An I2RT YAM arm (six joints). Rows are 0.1 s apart.
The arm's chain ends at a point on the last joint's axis. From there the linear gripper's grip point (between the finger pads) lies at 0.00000 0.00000 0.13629 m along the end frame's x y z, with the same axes.
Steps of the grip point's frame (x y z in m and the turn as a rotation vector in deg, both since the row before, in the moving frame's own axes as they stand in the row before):
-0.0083, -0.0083, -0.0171, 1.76, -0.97, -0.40
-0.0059, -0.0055, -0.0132, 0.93, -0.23, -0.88
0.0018, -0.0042, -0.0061, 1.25, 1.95, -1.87
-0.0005, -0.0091, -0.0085, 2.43, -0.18, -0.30
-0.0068, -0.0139, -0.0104, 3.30, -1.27, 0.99
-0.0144, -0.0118, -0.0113, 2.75, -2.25, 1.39
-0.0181, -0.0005, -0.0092, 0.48, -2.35, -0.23
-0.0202, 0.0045, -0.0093, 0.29, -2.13, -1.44
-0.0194, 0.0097, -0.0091, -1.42, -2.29, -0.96
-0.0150, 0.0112, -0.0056, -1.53, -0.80, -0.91
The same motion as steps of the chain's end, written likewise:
-0.0060, -0.0041, -0.0170, 1.76, -0.97, -0.40
-0.0053, -0.0033, -0.0132, 0.93, -0.23, -0.88
-0.0028, -0.0012, -0.0060, 1.25, 1.95, -1.87
-0.0001, -0.0033, -0.0084, 2.43, -0.18, -0.30
-0.0038, -0.0060, -0.0101, 3.30, -1.27, 0.99
-0.0091, -0.0052, -0.0110, 2.75, -2.25, 1.39
-0.0125, 0.0006, -0.0091, 0.48, -2.35, -0.23
-0.0151, 0.0051, -0.0092, 0.29, -2.13, -1.44
-0.0140, 0.0063, -0.0089, -1.42, -2.29, -0.96
-0.0131, 0.0075, -0.0055, -1.53, -0.80, -0.91

